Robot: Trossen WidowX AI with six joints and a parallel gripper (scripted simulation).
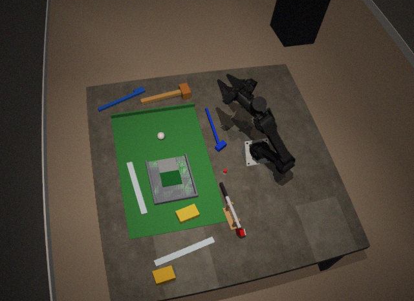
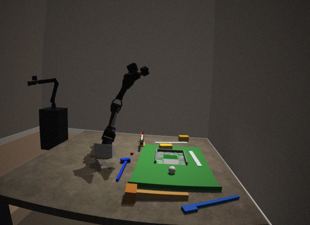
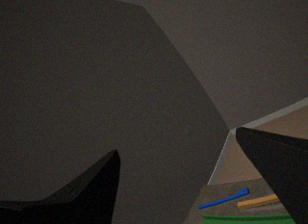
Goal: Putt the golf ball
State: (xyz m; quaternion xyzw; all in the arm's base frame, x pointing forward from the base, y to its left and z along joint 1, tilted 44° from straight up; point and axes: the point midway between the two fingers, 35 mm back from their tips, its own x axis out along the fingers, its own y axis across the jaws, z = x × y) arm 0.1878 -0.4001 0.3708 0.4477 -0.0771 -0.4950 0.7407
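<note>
Now: the red putter 54 cm below my gripper tip, 35 cm to the left of it and 1 cm behind it. Also, from my gripper tip: small red cube (60 cm below, 11 cm to the left, 6 cm behind); white golf ball (58 cm below, 21 cm ahead, 17 cm to the right); wooden stand (57 cm below, 37 cm to the left).
</note>
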